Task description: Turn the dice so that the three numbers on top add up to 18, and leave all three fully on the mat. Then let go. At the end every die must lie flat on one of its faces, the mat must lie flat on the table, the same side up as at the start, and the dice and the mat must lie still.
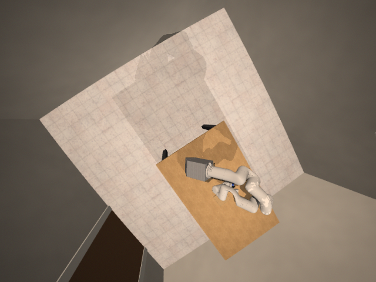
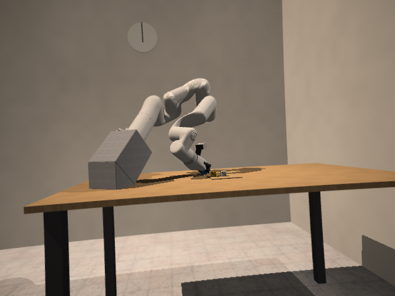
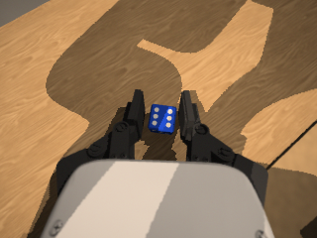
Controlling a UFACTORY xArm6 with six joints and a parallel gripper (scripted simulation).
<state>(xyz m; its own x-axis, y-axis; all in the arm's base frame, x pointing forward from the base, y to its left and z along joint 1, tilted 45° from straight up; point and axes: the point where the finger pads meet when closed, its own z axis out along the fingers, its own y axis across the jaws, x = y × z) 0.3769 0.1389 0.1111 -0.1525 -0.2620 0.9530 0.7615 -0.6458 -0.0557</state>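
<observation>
Now: hand 10 mm above the blue die. Round my hand: white die (170 mm to the right, 80 mm ahead, 10 mm below); yellow die (170 mm to the right, 40 mm ahead, 10 mm below); tan mat (170 mm to the right, 90 mm ahead, 20 mm below).
</observation>
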